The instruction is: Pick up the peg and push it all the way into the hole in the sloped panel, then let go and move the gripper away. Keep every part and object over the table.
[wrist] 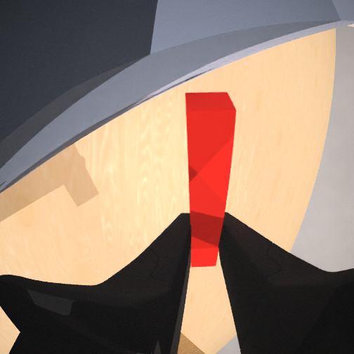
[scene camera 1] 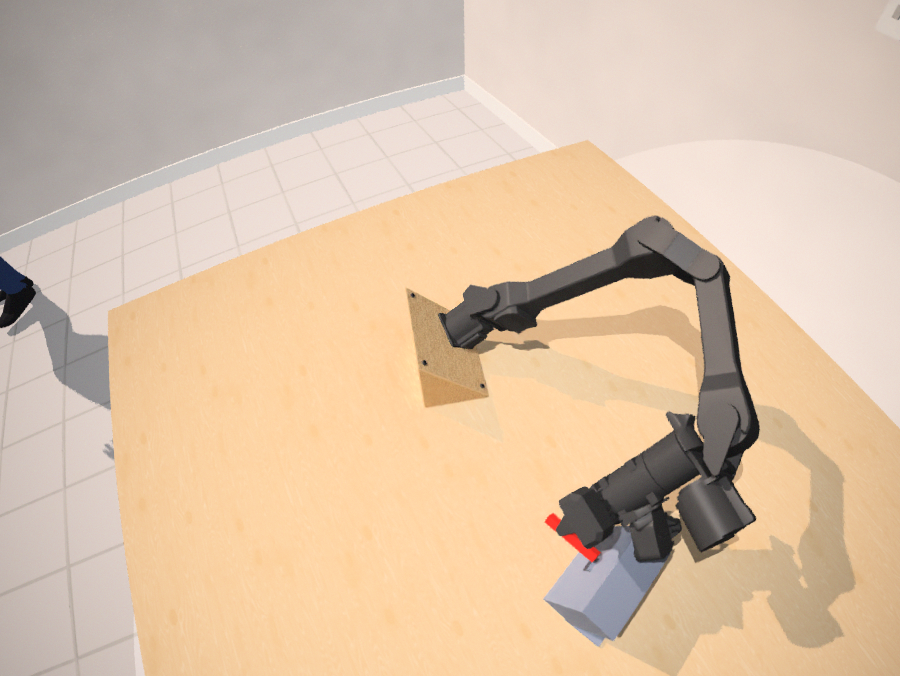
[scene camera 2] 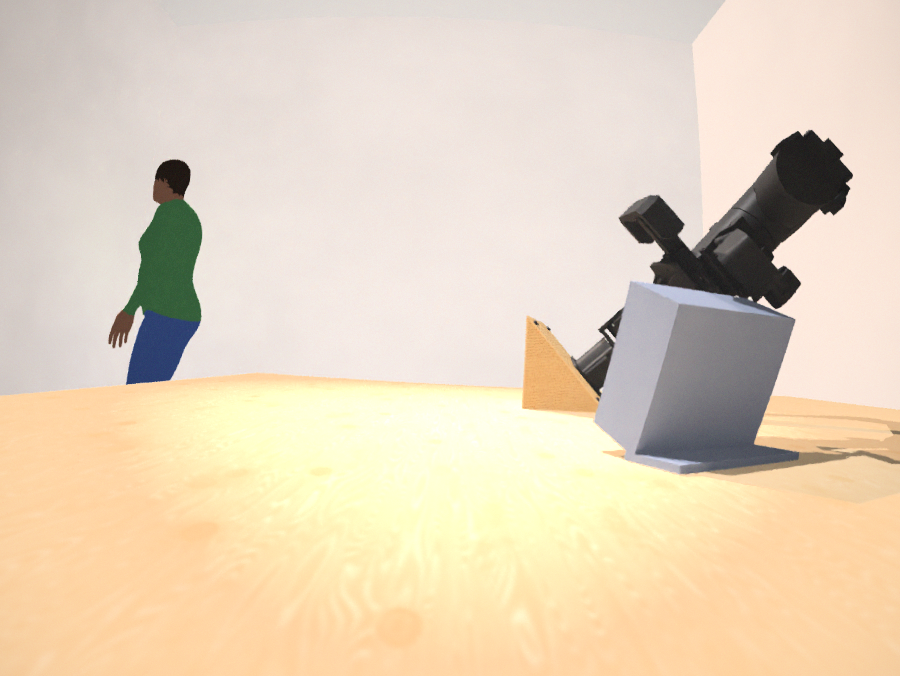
Labels:
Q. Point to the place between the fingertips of my gripper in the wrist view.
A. At 203, 221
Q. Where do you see a red peg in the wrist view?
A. At 210, 116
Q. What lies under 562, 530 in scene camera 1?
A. My gripper.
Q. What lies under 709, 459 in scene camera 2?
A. A thin base plate.

